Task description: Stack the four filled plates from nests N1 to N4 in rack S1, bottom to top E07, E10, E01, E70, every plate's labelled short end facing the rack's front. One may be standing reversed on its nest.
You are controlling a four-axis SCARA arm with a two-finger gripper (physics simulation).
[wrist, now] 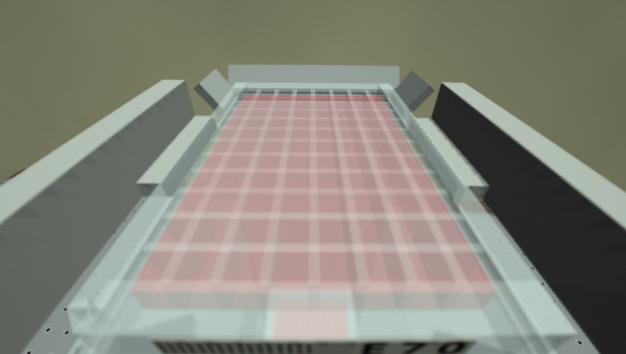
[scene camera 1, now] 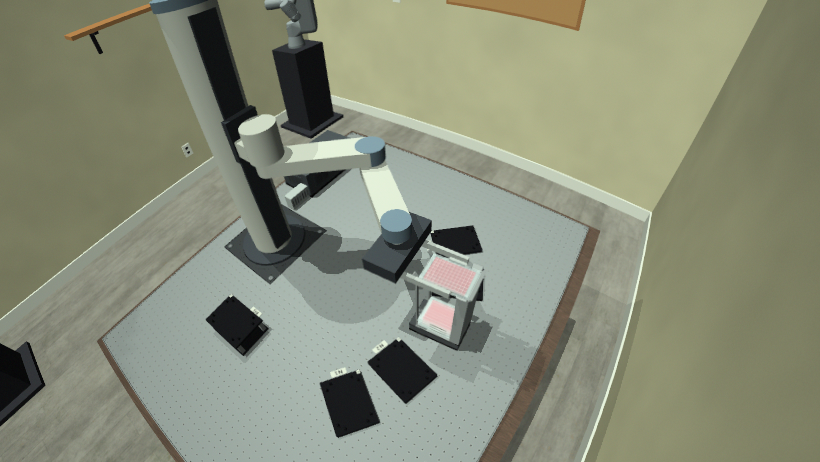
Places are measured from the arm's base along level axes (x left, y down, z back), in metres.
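Where they show: gripper, fingertip midpoint: point(wrist: 313, 105) point(scene camera 1: 459, 277); arm's base at its link origin: point(scene camera 1: 274, 241).
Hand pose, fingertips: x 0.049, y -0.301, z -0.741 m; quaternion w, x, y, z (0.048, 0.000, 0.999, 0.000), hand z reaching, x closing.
Each offset is from my fingertips to the top centre of the thing. "pt": to the spot under its first point.
My gripper point(scene camera 1: 450, 274) point(wrist: 313, 105) is shut on the filled plate E70 @(dx -0.002, dy +0.003, dz +0.024 m) point(scene camera 1: 460, 280) point(wrist: 315, 225), its fingers along the two long sides. The plate has a pink grid, looks level, and its barcode end reading E70 faces the wrist camera. It is at the top of rack S1 @(dx -0.004, dy -0.004, dz +0.031 m) point(scene camera 1: 465, 316) point(wrist: 313, 74); in the wrist view the rack's upright wall and two angled corner pieces stand at the plate's far end. Low in the rack lies a stack with a pink top plate @(dx -0.002, dy +0.206, dz +0.025 m) point(scene camera 1: 438, 313); its labels are unreadable. Nests N1 @(dx -0.345, dy +0.266, dz +0.112 m) point(scene camera 1: 350, 404) and N2 @(dx -0.180, dy +0.266, dz +0.050 m) point(scene camera 1: 402, 370) are bare black.
A black nest @(dx +0.314, dy +0.266, dz +0.160 m) point(scene camera 1: 457, 239) lies behind the gripper, and another @(pt dx +0.173, dy +0.276, dz -0.010 m) point(scene camera 1: 480, 290) is mostly hidden behind the rack. A thicker black block-like stand point(scene camera 1: 234, 320) with a small label is at the left. The arm's column point(scene camera 1: 266, 220) and a dark box @(pt dx +0.238, dy +0.216, dz +0.777 m) point(scene camera 1: 314, 179) stand farther back.
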